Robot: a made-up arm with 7 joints. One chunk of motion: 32 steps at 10 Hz.
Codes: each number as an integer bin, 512 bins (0 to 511) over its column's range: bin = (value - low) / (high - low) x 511, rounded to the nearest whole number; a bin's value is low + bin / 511 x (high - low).
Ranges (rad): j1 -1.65..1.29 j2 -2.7..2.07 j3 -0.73..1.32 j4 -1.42..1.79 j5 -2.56..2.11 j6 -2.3..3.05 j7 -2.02..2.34
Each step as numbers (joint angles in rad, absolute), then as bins.
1 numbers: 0.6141 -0.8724 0.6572 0.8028 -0.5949 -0.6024 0.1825
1 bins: 394 196 346 354 215 162 258
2 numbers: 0.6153 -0.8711 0.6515 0.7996 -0.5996 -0.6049 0.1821
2 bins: 394 196 344 353 215 162 258
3 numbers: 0.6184 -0.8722 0.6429 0.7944 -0.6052 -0.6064 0.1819
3 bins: 394 196 342 353 214 162 258
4 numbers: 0.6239 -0.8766 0.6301 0.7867 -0.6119 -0.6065 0.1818
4 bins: 395 195 339 351 213 162 258
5 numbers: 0.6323 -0.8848 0.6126 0.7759 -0.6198 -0.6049 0.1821
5 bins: 397 194 335 350 212 162 258
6 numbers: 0.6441 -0.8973 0.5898 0.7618 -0.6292 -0.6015 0.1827
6 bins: 399 193 329 347 211 162 258
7 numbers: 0.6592 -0.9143 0.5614 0.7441 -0.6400 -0.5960 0.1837
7 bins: 401 191 322 345 210 163 258
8 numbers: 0.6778 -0.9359 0.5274 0.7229 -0.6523 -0.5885 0.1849
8 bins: 405 189 313 341 209 163 258
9 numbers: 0.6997 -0.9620 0.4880 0.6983 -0.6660 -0.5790 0.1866
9 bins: 408 186 304 337 207 164 259
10 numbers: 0.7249 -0.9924 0.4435 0.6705 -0.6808 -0.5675 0.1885
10 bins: 413 183 293 333 206 165 259
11 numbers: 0.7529 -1.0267 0.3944 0.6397 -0.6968 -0.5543 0.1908
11 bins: 418 179 280 328 204 167 259
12 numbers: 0.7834 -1.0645 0.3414 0.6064 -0.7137 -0.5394 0.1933
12 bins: 423 175 267 323 202 168 259
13 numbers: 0.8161 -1.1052 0.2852 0.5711 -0.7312 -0.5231 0.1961
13 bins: 429 171 253 317 200 170 260
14 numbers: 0.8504 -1.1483 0.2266 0.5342 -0.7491 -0.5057 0.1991
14 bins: 435 166 238 311 198 171 260
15 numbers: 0.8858 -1.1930 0.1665 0.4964 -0.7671 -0.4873 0.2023
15 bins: 441 161 223 305 196 173 260
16 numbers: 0.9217 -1.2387 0.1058 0.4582 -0.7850 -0.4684 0.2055
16 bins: 447 157 208 299 194 175 261
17 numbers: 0.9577 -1.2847 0.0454 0.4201 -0.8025 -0.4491 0.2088
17 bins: 453 152 193 293 192 177 261
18 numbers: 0.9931 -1.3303 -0.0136 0.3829 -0.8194 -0.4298 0.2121
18 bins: 459 147 179 287 190 179 262
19 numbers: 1.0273 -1.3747 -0.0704 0.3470 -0.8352 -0.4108 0.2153
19 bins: 465 142 164 281 189 180 262
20 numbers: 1.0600 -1.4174 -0.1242 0.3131 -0.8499 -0.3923 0.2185
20 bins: 471 137 151 276 187 182 262
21 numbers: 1.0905 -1.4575 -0.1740 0.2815 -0.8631 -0.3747 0.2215
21 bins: 476 133 139 271 186 184 263
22 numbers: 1.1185 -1.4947 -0.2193 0.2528 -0.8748 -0.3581 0.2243
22 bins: 481 129 127 266 184 185 263
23 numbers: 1.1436 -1.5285 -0.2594 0.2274 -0.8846 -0.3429 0.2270
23 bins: 486 126 117 262 183 187 263
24 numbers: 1.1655 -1.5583 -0.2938 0.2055 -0.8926 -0.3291 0.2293
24 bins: 489 122 109 259 182 188 264
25 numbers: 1.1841 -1.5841 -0.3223 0.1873 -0.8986 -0.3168 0.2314
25 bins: 493 120 102 256 182 189 264
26 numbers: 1.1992 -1.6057 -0.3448 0.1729 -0.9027 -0.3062 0.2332
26 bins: 495 117 96 254 181 190 264
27 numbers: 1.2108 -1.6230 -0.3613 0.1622 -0.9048 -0.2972 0.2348
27 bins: 497 115 92 252 181 191 264
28 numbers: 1.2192 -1.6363 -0.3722 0.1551 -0.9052 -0.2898 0.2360
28 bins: 499 114 89 251 181 192 264
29 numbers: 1.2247 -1.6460 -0.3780 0.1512 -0.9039 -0.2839 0.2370
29 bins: 500 113 88 250 181 193 265
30 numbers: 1.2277 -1.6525 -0.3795 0.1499 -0.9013 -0.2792 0.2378
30 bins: 500 112 87 250 181 193 265
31 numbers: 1.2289 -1.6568 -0.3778 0.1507 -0.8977 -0.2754 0.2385
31 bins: 500 112 88 250 182 193 265
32 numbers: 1.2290 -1.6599 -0.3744 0.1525 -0.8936 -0.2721 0.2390
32 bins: 500 111 89 250 182 194 265
